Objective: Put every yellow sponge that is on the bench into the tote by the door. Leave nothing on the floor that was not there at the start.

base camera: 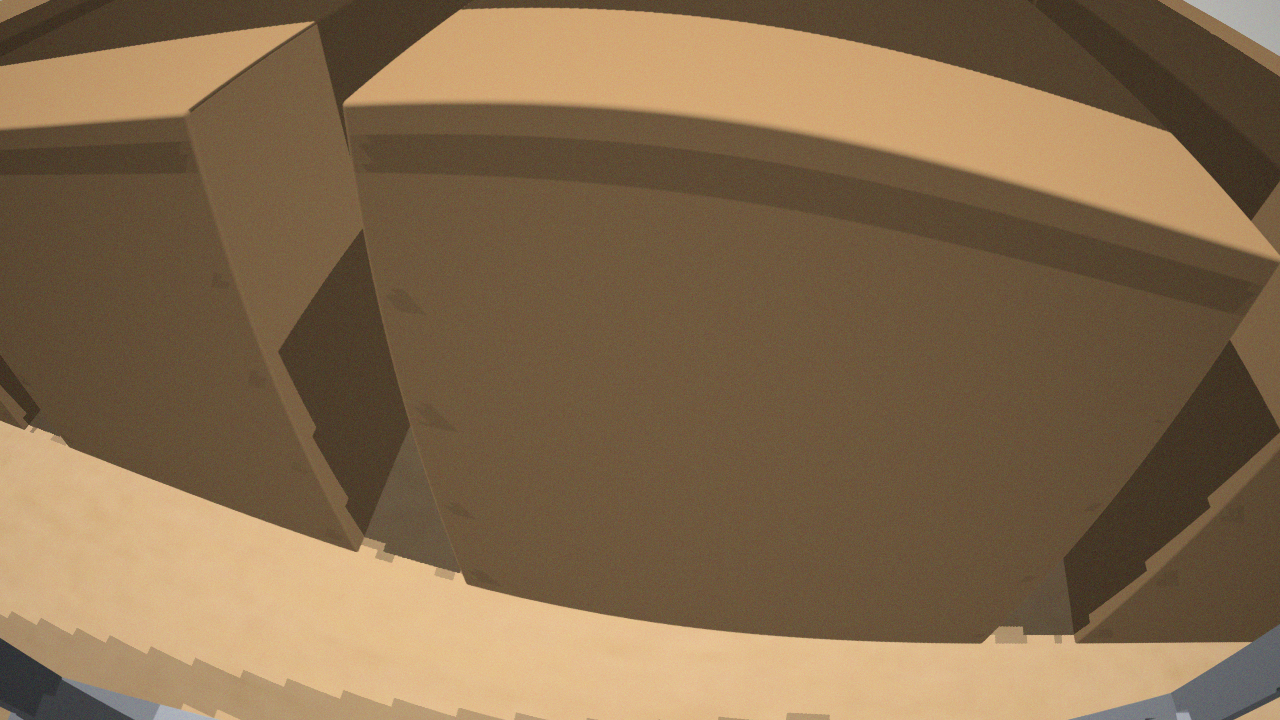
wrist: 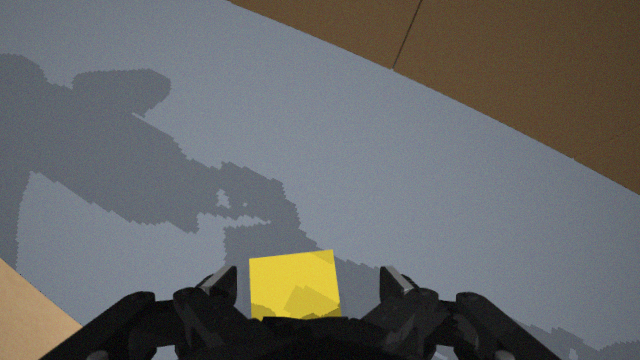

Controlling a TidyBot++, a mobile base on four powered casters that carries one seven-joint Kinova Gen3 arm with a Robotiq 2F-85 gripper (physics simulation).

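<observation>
A yellow sponge [wrist: 295, 280] lies on the grey-blue bench top [wrist: 450, 190] in the wrist view, at the lower middle. My gripper [wrist: 308, 282] is open, with its fingertips to the left and right of the sponge in the picture and visible gaps on both sides. The near part of the sponge is hidden behind the gripper's body. The height of the fingertips above the bench is hard to tell. The tote does not show in either view.
Brown boxes or panels [wrist: 525, 65] stand along the bench's far edge in the wrist view. In the base camera view, large wooden boxes [base camera: 716, 402] stand close in front on the light wooden floor [base camera: 537, 653], with narrow gaps between them. The arm's shadow falls across the bench.
</observation>
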